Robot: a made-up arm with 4 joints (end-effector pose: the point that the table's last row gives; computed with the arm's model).
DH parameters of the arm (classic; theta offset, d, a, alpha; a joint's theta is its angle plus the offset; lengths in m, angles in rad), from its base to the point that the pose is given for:
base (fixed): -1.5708 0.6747 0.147 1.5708
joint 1: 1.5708 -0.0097 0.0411 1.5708
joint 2: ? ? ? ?
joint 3: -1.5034 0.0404 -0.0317 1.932
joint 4: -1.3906 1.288 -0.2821 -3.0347
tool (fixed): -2.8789 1.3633 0 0
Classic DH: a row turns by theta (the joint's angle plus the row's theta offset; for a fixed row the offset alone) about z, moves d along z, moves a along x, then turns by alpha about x.
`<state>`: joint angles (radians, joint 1 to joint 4).
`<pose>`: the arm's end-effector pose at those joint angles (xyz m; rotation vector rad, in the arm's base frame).
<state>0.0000 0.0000 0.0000 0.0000</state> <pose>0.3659 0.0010 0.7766 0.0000 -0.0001 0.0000</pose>
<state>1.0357 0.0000 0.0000 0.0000</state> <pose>0.3659 0.0162 0.5994 -1.0357 -0.0001 0.0000</pose>
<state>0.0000 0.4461 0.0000 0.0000</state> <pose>0.3048 0.0010 0.9244 0.0000 -0.4462 0.0000</pose>
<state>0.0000 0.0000 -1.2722 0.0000</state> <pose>0.3692 -0.0816 0.7428 -1.1733 0.1455 -0.4698</pose>
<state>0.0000 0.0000 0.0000 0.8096</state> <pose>0.3187 -0.2431 0.7500 0.0225 0.0834 -0.8050</pose>
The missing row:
joint 2: 0.3809 -0.1246 -0.036 1.4561
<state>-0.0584 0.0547 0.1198 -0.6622</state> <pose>0.2425 0.1638 0.8482 0.1220 -0.1913 0.6955</pose>
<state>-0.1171 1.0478 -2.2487 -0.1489</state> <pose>0.1540 -0.1912 1.0152 -1.2998 -0.1156 -1.6183</pose>
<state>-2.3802 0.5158 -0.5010 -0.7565</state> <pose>0.2597 -0.4799 0.7943 1.7396 -0.6062 -0.1715</pose>
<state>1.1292 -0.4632 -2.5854 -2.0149</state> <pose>-0.1564 -0.3152 0.5319 -1.4121 2.6596 -0.8899</pose>
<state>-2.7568 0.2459 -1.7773 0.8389</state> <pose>0.1702 -0.3580 0.3741 0.7104 1.2810 -0.8029</pose>
